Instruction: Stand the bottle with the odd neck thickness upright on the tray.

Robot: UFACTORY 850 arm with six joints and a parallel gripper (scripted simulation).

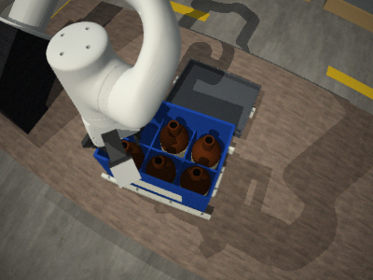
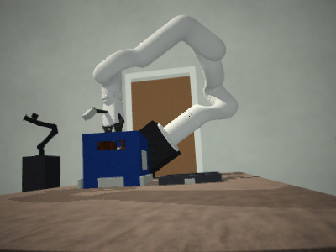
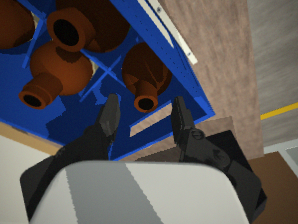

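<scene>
My hand is 80 mm short of the blue crate, 50 mm to the right of it and 100 mm above it. From my hand the other things lie so: dark grey tray 80 mm ahead, 320 mm to the left, 170 mm below.
</scene>
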